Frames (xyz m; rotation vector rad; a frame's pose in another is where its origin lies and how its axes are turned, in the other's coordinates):
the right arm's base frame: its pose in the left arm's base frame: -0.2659 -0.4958 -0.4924 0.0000 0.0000 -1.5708
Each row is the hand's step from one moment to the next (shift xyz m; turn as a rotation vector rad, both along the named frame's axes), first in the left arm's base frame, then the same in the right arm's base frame.
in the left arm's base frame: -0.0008 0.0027 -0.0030 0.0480 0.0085 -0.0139
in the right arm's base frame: -0.0027 -0.0008 -0.0030 -0.0085 0.0480 -0.0139
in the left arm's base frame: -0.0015 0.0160 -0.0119 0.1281 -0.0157 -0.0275
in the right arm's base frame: -0.0160 -0.0015 -0.0119 0.0157 0.1281 -0.0275
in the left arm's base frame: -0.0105 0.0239 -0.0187 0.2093 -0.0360 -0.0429
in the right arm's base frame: -0.0239 -0.0105 -0.0187 0.0360 0.2093 -0.0429
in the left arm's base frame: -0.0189 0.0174 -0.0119 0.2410 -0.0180 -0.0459
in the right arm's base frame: -0.0174 -0.0189 -0.0119 0.0180 0.2410 -0.0459
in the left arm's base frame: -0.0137 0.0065 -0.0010 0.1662 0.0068 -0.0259
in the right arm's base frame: -0.0065 -0.0137 -0.0010 -0.0068 0.1662 -0.0259
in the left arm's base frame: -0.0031 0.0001 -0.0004 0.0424 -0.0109 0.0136
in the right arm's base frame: -0.0001 -0.0031 -0.0004 0.0109 0.0424 0.0136
